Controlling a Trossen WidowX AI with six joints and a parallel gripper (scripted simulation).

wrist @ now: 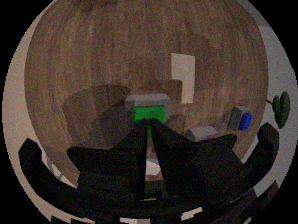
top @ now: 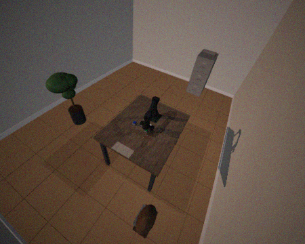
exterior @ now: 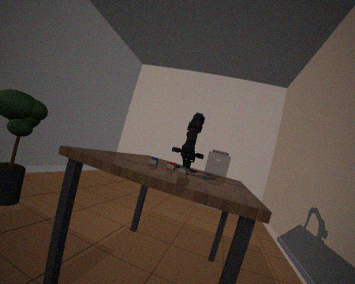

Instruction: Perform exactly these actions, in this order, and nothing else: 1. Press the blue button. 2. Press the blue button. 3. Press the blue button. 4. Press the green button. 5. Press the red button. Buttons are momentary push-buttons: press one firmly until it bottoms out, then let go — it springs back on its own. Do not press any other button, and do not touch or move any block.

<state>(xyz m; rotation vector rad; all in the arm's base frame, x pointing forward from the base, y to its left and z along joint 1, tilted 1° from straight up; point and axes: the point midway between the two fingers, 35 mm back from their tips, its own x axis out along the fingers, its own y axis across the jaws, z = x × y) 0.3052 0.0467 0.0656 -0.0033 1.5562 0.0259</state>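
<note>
The green button lies 10 mm below my gripper tip. Round my gripper tip: small pale block 120 mm behind, 10 mm to the right, 20 mm below; then blue button 20 mm behind, 200 mm to the right; then red button 60 mm behind, 90 mm to the right.
</note>
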